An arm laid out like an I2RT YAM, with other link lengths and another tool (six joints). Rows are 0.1 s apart.
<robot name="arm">
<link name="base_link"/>
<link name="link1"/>
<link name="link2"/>
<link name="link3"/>
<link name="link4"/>
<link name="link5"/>
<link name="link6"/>
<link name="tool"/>
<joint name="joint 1" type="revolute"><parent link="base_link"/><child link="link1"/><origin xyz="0 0 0.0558" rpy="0 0 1.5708"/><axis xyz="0 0 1"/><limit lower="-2.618" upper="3.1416"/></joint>
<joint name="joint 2" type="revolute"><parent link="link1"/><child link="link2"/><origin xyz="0.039 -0.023 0.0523" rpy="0 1.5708 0"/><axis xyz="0 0 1"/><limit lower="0" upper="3.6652"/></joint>
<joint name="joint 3" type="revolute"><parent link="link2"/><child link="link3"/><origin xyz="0 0.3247 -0.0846" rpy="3.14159 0 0"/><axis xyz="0 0 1"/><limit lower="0" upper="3.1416"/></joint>
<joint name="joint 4" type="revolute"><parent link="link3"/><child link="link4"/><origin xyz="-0.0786 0.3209 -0.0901"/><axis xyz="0 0 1"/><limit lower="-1.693" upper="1.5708"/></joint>
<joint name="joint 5" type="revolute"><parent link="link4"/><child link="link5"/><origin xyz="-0.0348 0.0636 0.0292" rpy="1.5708 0 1.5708"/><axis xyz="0 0 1"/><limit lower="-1.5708" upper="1.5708"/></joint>
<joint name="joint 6" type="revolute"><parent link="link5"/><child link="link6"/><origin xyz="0.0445 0 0.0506" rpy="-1.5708 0 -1.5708"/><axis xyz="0 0 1"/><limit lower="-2.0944" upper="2.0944"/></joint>
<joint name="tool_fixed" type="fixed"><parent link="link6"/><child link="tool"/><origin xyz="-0.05 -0.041 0.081" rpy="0 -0.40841 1.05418"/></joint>
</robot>
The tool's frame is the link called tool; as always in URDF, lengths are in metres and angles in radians.
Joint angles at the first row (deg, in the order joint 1, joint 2, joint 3, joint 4, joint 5, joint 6):
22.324, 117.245, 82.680, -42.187, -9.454, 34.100
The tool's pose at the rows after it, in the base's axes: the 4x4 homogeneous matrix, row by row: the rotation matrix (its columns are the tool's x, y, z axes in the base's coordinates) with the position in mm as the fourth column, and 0 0 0 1 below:
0.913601 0.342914 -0.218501 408.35; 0.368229 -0.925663 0.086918 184.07; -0.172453 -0.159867 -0.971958 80.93; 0 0 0 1
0.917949 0.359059 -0.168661 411.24; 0.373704 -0.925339 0.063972 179.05; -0.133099 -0.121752 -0.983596 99.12; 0 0 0 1
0.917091 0.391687 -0.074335 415.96; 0.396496 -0.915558 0.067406 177.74; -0.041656 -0.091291 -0.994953 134.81; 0 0 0 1
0.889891 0.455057 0.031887 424.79; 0.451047 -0.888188 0.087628 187.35; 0.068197 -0.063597 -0.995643 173.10; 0 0 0 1
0.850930 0.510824 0.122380 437.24; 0.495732 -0.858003 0.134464 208.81; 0.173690 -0.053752 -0.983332 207.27; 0 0 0 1
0.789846 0.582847 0.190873 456.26; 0.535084 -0.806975 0.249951 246.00; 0.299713 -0.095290 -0.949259 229.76; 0 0 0 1
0.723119 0.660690 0.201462 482.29; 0.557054 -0.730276 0.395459 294.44; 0.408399 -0.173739 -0.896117 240.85; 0 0 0 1
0.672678 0.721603 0.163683 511.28; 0.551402 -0.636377 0.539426 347.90; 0.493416 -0.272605 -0.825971 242.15; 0 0 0 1
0.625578 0.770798 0.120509 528.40; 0.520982 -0.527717 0.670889 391.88; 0.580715 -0.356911 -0.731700 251.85; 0 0 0 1
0.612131 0.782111 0.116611 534.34; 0.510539 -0.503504 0.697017 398.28; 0.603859 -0.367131 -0.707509 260.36; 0 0 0 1
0.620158 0.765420 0.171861 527.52; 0.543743 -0.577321 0.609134 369.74; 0.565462 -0.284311 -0.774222 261.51; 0 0 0 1
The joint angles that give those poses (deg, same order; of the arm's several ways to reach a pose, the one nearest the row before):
22.324, 116.454, 82.444, -42.186, -8.477, 33.703
22.324, 114.144, 82.612, -42.539, -6.426, 32.581
22.539, 109.864, 83.282, -42.386, -5.113, 30.898
23.646, 106.776, 85.765, -41.842, -4.834, 28.172
25.366, 106.035, 90.196, -41.027, -5.538, 26.772
27.157, 107.595, 95.021, -37.181, -9.791, 26.554
28.653, 112.655, 102.253, -33.153, -16.634, 27.749
29.866, 120.484, 111.912, -29.501, -24.291, 30.982
30.755, 125.931, 119.224, -24.450, -31.555, 35.473
30.630, 127.249, 122.014, -24.040, -33.128, 36.296
30.108, 123.726, 118.489, -28.120, -27.888, 31.470

